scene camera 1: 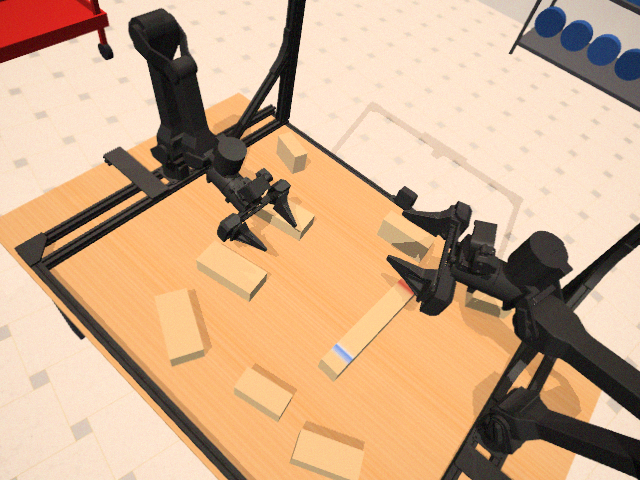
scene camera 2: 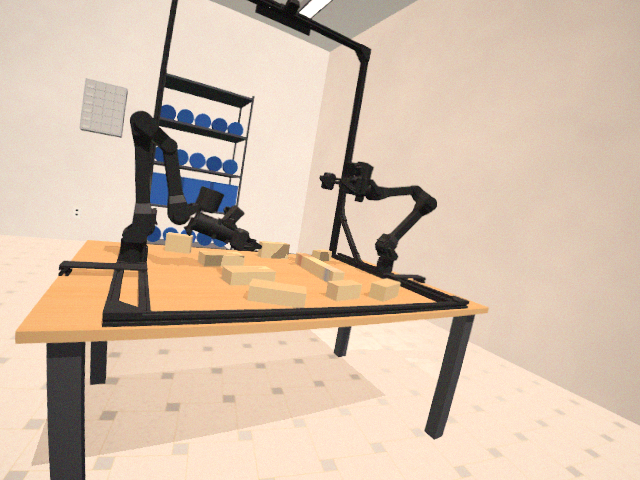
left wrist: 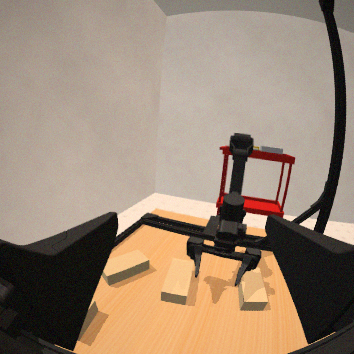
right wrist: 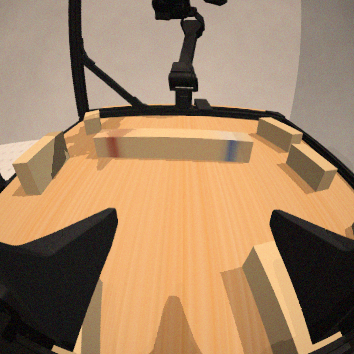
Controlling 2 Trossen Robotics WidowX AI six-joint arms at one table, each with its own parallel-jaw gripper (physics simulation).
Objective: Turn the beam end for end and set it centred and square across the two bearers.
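Frame: origin at the left arm's base, x ahead, y left, z up, level; millimetres.
Seen in the pictures: left gripper, fingertip midpoint: (scene camera 1: pixel 395 233) (scene camera 2: pixel 330 178) (left wrist: pixel 194 222); right gripper, fingertip midpoint: (scene camera 1: pixel 281 238) (scene camera 2: pixel 256 244) (left wrist: pixel 215 281) (right wrist: pixel 196 217); left arm's base, link origin: (scene camera 1: pixel 493 436) (scene camera 2: pixel 383 272) (right wrist: pixel 182 107); right arm's base, link origin: (scene camera 1: pixel 175 171) (scene camera 2: pixel 132 261).
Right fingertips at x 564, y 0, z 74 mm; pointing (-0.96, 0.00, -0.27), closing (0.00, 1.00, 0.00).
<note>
Offsets run from my right fingertips to a thing's top centre.
The long pale beam {dz -49, dx -254, dy -26 mm} (scene camera 1: pixel 374 322) (scene camera 2: pixel 315 266) (right wrist: pixel 175 147) lies flat on the table, its red band toward the upper right and its blue band toward the lower left in scene camera 1. Two similar flat blocks, seemingly the bearers, lie roughly parallel: one {dz -55, dx +47, dy +98 mm} (scene camera 1: pixel 231 268) (left wrist: pixel 177 275) (right wrist: pixel 265 295), the other {dz -55, dx +80, dy -100 mm} (scene camera 1: pixel 305 219) (left wrist: pixel 254 292) (right wrist: pixel 92 320). My right gripper (scene camera 1: pixel 281 238) (left wrist: pixel 215 281) (right wrist: pixel 196 217) is open and empty, low over the gap between them. My left gripper (scene camera 1: pixel 396 235) (left wrist: pixel 194 222) is open and empty, high above the table, partly hiding the red end in scene camera 1.
Loose blocks lie around: one {dz -55, dx +24, dy +259 mm} (scene camera 1: pixel 180 325) at the left, two {dz -49, dx -189, dy +243 mm} (scene camera 1: pixel 263 392) {dz -46, dx -346, dy +245 mm} (scene camera 1: pixel 328 454) at the lower middle, one {dz -30, dx +201, dy -262 mm} (scene camera 1: pixel 292 152) at the back, one {dz -30, dx -176, dy -262 mm} (scene camera 1: pixel 403 235) beyond the beam's red end, and one {dz -49, dx -418, dy -265 mm} (scene camera 1: pixel 485 303) below the left arm. A black frame (scene camera 2: pixel 248 314) edges the table.
</note>
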